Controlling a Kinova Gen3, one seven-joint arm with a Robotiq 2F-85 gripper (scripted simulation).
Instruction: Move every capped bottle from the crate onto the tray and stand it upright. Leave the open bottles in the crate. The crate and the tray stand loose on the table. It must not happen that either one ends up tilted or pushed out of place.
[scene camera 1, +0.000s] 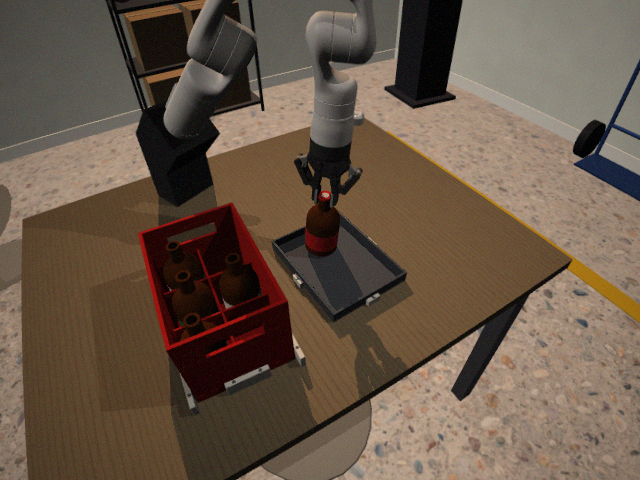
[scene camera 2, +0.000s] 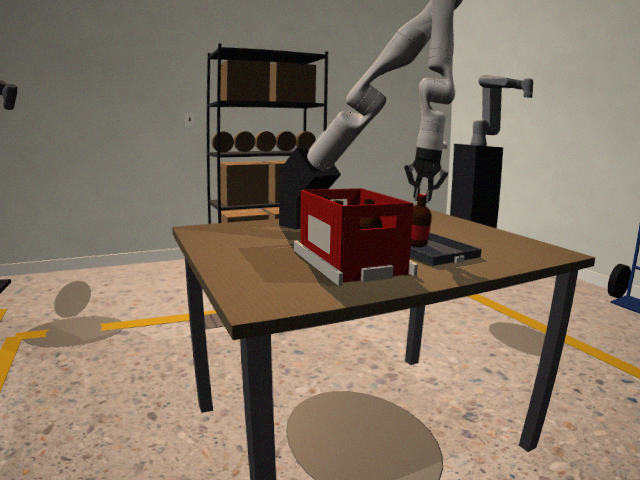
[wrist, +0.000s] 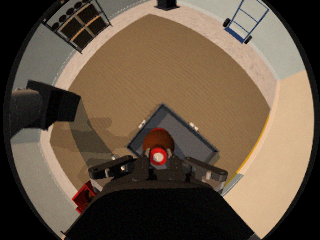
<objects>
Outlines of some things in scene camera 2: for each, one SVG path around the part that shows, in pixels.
My gripper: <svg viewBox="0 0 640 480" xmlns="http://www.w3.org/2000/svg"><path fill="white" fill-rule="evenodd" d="M417 147L413 164L405 165L404 168L409 184L415 188L413 195L415 201L418 201L421 177L428 178L428 190L425 201L428 203L432 198L432 191L441 186L448 176L448 172L441 169L441 150ZM440 171L441 178L436 185L432 186L431 182L434 182L434 176ZM413 167L417 172L416 182L414 181L411 172L413 171Z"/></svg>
A red crate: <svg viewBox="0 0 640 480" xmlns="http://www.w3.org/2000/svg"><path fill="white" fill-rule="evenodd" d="M301 193L300 243L343 273L343 282L360 281L361 269L392 265L393 276L409 274L413 203L362 188L304 190ZM360 218L380 217L383 228L360 229ZM364 200L374 199L375 204L364 205ZM330 200L347 199L347 205L343 206Z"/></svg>
</objects>
